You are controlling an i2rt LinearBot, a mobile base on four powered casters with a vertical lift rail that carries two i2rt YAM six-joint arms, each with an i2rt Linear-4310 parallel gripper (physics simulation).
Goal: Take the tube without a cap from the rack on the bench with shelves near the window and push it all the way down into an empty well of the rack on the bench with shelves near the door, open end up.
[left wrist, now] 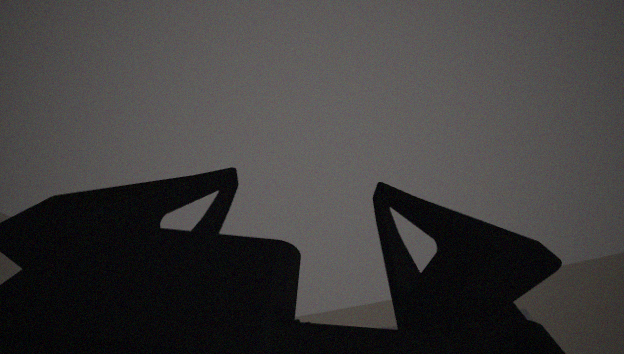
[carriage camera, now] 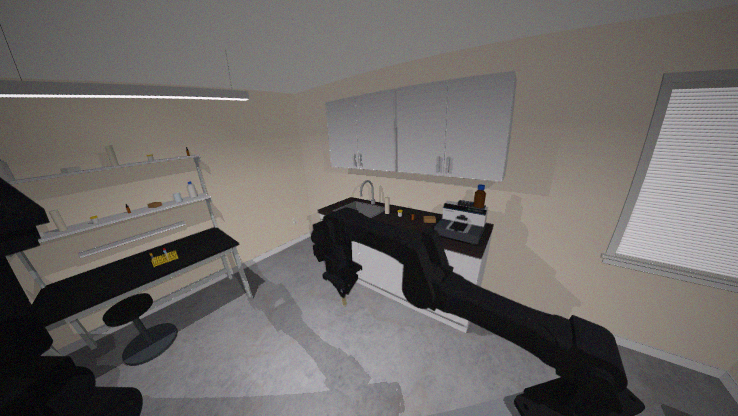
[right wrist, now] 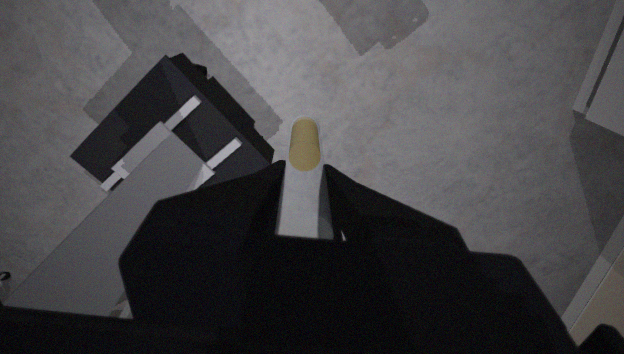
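My right gripper (carriage camera: 343, 294) (right wrist: 303, 176) is shut on a clear tube with yellow-tan contents (carriage camera: 344, 301) (right wrist: 305, 145). The tube points down from the fingertips above the floor; its upper end is hidden by the gripper. My left gripper (left wrist: 306, 183) is open and empty, pointing up at the ceiling. In the carriage camera a yellow rack (carriage camera: 165, 258) with a few tubes, one with a red cap, sits on a black bench with shelves (carriage camera: 206, 242) at the left, far from the right gripper. I cannot tell from the frames which bench this is.
A round stool (carriage camera: 129, 309) stands in front of the bench. A dark counter (carriage camera: 341, 204) with a sink, a balance (carriage camera: 465, 222) and a brown bottle (carriage camera: 480, 197) stands behind my right arm, under wall cabinets (carriage camera: 423, 129). A window (carriage camera: 682, 175) is at the right.
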